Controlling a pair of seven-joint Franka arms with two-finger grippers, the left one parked.
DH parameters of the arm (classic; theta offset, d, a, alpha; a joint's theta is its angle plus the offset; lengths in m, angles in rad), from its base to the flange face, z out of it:
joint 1: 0 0.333 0 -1.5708
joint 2: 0 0 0 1.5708
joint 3: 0 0.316 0.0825 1.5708
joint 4: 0 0 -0.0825 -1.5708
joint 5: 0 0.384 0 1.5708
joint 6: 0 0 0.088 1.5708
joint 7: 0 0.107 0 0
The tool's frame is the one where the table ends.
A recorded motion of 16 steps. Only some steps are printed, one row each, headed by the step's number.
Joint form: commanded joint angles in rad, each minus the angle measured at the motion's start. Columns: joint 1, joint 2, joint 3, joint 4, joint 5, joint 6, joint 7.
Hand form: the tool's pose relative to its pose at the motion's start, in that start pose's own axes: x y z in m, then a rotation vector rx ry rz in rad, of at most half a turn. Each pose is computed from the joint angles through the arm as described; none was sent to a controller.
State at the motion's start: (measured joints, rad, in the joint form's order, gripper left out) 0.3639 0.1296 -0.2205 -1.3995 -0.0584 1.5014 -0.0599
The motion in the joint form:
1: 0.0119 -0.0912 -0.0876 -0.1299 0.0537 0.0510 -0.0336
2: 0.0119 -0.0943 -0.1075 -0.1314 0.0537 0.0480 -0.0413
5: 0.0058 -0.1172 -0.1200 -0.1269 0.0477 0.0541 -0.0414
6: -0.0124 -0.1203 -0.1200 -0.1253 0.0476 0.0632 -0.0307
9: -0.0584 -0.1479 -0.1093 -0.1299 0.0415 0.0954 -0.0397
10: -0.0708 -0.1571 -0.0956 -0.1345 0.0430 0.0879 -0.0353
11: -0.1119 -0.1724 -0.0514 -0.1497 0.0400 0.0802 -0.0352
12: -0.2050 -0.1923 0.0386 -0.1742 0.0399 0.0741 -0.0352
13: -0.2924 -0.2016 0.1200 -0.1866 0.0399 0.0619 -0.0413
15: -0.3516 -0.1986 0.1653 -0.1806 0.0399 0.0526 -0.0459
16: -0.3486 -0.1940 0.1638 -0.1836 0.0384 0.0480 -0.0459
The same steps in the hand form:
1: -0.0264 0.0404 0.0091 0.0709 0.0125 0.0397
2: -0.0293 0.0514 0.0093 0.0717 0.0105 0.0518
5: -0.0374 0.0647 -0.0042 0.0689 0.0417 0.0719
6: -0.0393 0.0753 -0.0065 0.0683 0.0540 0.1014
9: -0.0494 0.0980 -0.0196 0.0622 0.1059 0.1303
10: -0.0530 0.0973 -0.0215 0.0670 0.1033 0.1333
11: -0.0583 0.0956 -0.0218 0.0683 0.0957 0.1301
12: -0.0656 0.0955 -0.0204 0.0696 0.0855 0.1326
13: -0.0703 0.0962 -0.0185 0.0676 0.0703 0.1318
15: -0.0719 0.1024 -0.0185 0.0650 0.0631 0.1410
16: -0.0707 0.1016 -0.0143 0.0655 0.0509 0.1390

